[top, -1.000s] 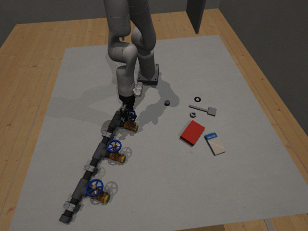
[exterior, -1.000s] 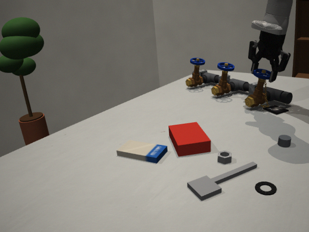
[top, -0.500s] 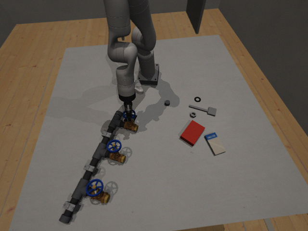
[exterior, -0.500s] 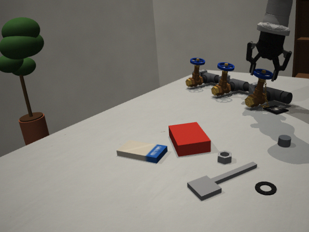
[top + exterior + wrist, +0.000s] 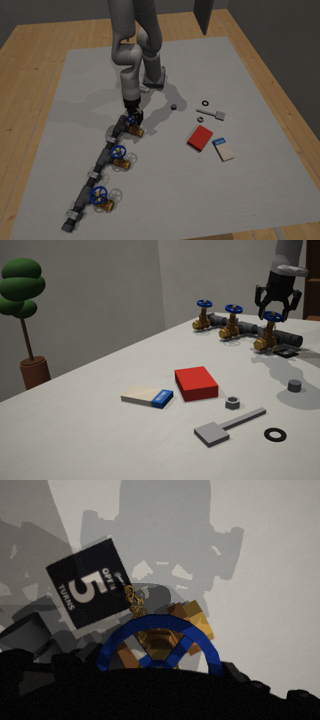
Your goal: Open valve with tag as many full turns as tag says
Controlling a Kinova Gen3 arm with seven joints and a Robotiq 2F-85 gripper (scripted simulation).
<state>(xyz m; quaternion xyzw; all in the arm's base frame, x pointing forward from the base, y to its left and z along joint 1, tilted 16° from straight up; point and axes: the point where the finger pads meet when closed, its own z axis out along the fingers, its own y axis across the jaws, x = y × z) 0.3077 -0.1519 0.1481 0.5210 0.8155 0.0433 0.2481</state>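
My hand is 120 mm above the black tag and 40 mm past it. Also, from my hand: red block (310 mm to the left, 130 mm ahead, 110 mm below); small grey cylinder (230 mm to the left, 110 mm below, 100 mm behind); grey paddle-shaped tool (440 mm to the left, 120 mm below).
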